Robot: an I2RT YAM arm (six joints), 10 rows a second.
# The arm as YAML. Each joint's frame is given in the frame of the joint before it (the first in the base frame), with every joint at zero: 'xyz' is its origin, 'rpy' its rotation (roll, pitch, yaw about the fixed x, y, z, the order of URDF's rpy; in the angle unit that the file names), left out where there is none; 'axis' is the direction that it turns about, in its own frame. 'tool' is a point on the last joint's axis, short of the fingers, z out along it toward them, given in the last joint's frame.
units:
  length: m
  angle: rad
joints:
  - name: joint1
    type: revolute
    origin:
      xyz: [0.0, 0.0, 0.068]
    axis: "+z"
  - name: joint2
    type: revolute
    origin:
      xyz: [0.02, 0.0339, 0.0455]
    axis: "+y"
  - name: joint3
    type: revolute
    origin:
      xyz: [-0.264, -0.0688, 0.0]
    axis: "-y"
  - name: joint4
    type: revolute
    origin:
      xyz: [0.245, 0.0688, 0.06]
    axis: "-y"
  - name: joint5
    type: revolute
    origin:
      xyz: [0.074, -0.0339, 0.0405]
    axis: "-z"
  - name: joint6
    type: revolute
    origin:
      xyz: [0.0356, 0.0, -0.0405]
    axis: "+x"
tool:
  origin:
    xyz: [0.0, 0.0, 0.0]
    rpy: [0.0, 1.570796, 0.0]
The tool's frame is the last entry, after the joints.
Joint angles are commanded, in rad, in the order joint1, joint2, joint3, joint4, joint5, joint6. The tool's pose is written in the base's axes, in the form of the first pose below.
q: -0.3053 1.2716 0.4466 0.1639 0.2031 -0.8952
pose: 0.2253 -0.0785 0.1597 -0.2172 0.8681 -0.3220 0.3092
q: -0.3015 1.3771 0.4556 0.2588 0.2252 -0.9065
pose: 0.2371 -0.0821 0.1468 -0.2190 0.8671 -0.3306 0.3014
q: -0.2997 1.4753 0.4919 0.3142 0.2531 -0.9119
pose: 0.2511 -0.0869 0.1383 -0.2166 0.8680 -0.3395 0.2906
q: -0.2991 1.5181 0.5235 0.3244 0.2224 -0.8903
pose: 0.2606 -0.0886 0.1368 -0.2145 0.8700 -0.3251 0.3023
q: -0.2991 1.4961 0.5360 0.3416 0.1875 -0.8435
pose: 0.2644 -0.0885 0.1473 -0.1966 0.8638 -0.3167 0.3389
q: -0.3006 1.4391 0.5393 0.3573 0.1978 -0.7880
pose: 0.2634 -0.0890 0.1644 -0.1619 0.8526 -0.3270 0.3741
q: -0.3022 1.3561 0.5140 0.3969 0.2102 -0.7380
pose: 0.2554 -0.0874 0.1818 -0.1272 0.8333 -0.3407 0.4164
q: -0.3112 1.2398 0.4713 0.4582 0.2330 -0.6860
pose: 0.2407 -0.0861 0.2028 -0.0822 0.8011 -0.3624 0.4692
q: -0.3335 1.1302 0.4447 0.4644 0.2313 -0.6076
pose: 0.2251 -0.0866 0.2198 -0.0345 0.7782 -0.3617 0.5123
